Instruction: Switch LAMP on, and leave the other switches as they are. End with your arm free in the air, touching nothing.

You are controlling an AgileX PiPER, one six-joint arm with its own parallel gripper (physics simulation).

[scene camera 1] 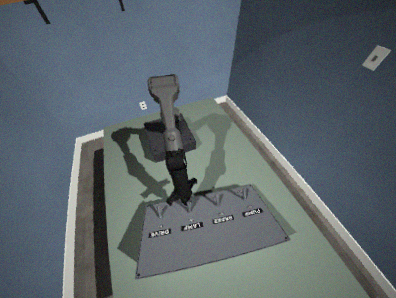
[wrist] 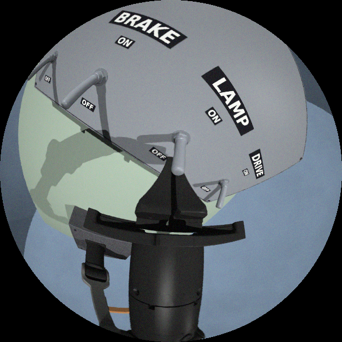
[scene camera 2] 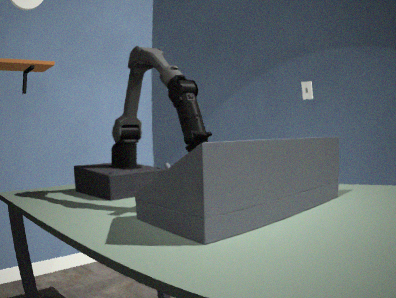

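Observation:
The LAMP lever [wrist: 180, 154] leans to its OFF side in the wrist view. The DRIVE lever [wrist: 222, 194], BRAKE lever [wrist: 84, 88] and PUMP lever [wrist: 43, 66] also lean to OFF. They stand on a sloping grey panel [scene camera 1: 215, 250] [scene camera 2: 270, 180] [wrist: 150, 100]. My gripper [scene camera 1: 185, 202] [wrist: 171, 162] is shut, with nothing seen between its fingers. Its tips are at the free end of the LAMP lever, on the OFF side and partly behind it. Whether they touch it cannot be told. In scene camera 2 the panel's tall back hides the levers near the tips.
The panel stands on a green table [scene camera 1: 260, 275] [scene camera 2: 310, 250]. The arm's dark base block [scene camera 1: 152, 145] [scene camera 2: 95, 182] [wrist: 100, 243] is behind the panel's low edge. The DRIVE and BRAKE levers flank the LAMP lever. Blue walls stand around the table.

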